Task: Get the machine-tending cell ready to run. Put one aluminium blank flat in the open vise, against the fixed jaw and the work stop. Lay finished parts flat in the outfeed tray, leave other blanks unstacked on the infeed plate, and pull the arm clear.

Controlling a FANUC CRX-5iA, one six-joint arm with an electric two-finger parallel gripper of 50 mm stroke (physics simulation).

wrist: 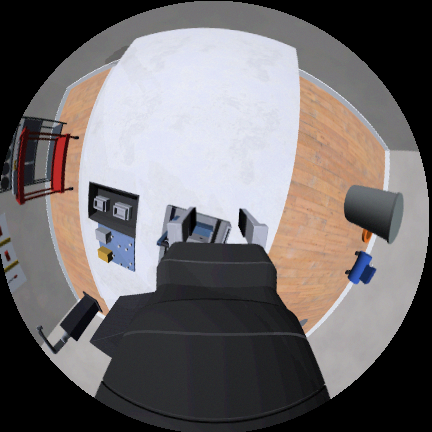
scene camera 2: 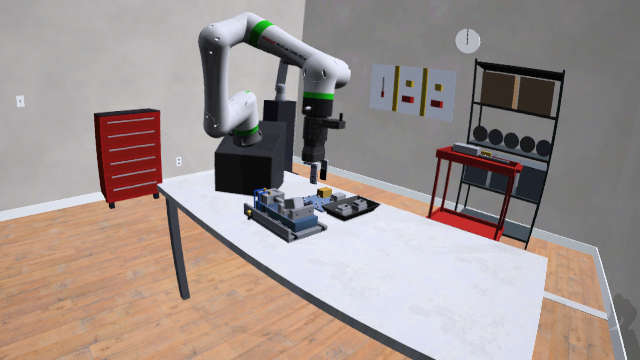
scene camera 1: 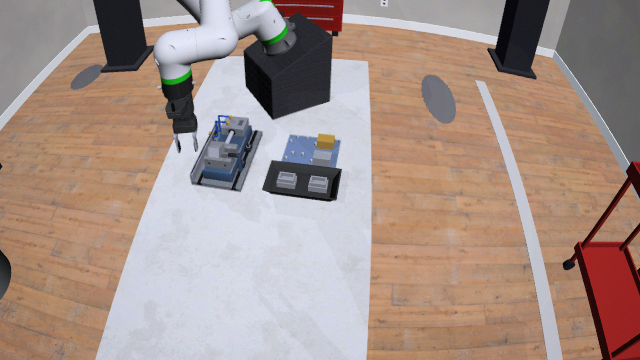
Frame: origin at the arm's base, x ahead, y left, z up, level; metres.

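Seen in the pictures: gripper, fingertip midpoint: [wrist: 217, 216] [scene camera 2: 318, 181] [scene camera 1: 188, 150]; arm's base, link origin: [scene camera 2: 247, 138] [scene camera 1: 279, 43].
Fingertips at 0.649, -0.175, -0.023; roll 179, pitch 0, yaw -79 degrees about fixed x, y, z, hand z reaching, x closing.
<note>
Offsets run from my fingertips to a thing's top centre, as dx, dy, dz. "*": to the spot under its first point.
My gripper [scene camera 1: 187, 146] [scene camera 2: 319, 179] [wrist: 217, 216] is open and empty, above the table. In scene camera 1 it shows left of the blue vise @[-0.213, +0.050, -0.133] [scene camera 1: 218, 173] [scene camera 2: 306, 222] [wrist: 202, 230]. A grey block @[-0.145, +0.037, -0.099] [scene camera 1: 215, 149] [scene camera 2: 294, 202] sits at the vise jaws and looks tilted, its top above the end jaw; its seating is unclear. In the wrist view the left finger hides part of the vise. One grey blank @[-0.222, +0.392, -0.188] [scene camera 1: 322, 157] [scene camera 2: 338, 196] [wrist: 103, 235] lies on the blue infeed plate @[-0.269, +0.349, -0.223] [scene camera 1: 301, 146] [wrist: 123, 261]. Two pocketed grey parts @[* -0.090, +0.288, -0.185] [scene camera 1: 286, 179] @[* -0.081, +0.393, -0.187] [scene camera 1: 318, 184] lie apart in the black outfeed tray [scene camera 1: 302, 185] [scene camera 2: 345, 216].
A yellow block @[-0.313, +0.397, -0.188] [scene camera 1: 325, 141] [scene camera 2: 324, 192] [wrist: 104, 254] stands on the infeed plate beside the blank. Blue tubing [scene camera 1: 218, 125] rises at the vise's rear end. The black robot pedestal [scene camera 1: 300, 75] [scene camera 2: 242, 172] stands behind the vise and plate. A red cart [scene camera 2: 479, 159] stands beyond the table.
</note>
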